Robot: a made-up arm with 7 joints.
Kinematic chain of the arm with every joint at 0, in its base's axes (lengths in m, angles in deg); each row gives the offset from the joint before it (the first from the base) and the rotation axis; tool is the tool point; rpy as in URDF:
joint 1: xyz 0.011 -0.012 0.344 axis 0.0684 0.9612 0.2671
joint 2: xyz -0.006 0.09 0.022 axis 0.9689 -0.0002 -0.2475
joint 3: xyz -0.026 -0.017 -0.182 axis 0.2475 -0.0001 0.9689
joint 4: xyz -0.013 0.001 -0.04 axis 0.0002 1 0
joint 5: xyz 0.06 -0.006 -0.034 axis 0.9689 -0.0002 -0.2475
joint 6: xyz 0.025 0.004 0.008 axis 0.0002 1 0
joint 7: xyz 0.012 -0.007 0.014 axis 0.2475 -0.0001 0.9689
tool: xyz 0.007 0.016 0.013 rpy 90 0 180
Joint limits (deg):
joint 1: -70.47..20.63
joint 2: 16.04..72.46
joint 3: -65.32..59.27
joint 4: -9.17..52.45
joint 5: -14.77..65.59
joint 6: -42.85..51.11
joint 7: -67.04..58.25
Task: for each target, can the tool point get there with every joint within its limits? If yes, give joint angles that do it. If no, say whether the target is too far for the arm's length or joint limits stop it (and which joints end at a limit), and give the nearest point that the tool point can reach.
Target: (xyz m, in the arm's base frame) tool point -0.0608 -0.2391 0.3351
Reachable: no: joint limits stop it (at a limit: joint 1, joint 2, joint 3, joint 4, joint 7) | nearest point -0.0866 0.0076 0.1699 | short by 0.298 m
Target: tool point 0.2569 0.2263 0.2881
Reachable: yes | joints -54.21 51.64 16.04 43.19 34.54 -26.13 -51.16
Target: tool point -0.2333 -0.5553 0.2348
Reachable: no: too far | nearest point -0.0984 0.0012 0.1556 | short by 0.578 m
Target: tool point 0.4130 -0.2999 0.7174
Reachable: no: too far | nearest point 0.2654 0.0036 0.3335 | short by 0.511 m
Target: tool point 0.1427 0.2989 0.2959
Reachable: yes | joints -28.19 64.73 41.25 35.65 27.70 -20.92 34.95
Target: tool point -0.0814 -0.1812 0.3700
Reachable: no: joint limits stop it (at a limit: joint 1, joint 2, joint 3, joint 4, joint 7) | nearest point -0.0887 0.0124 0.1760 | short by 0.274 m
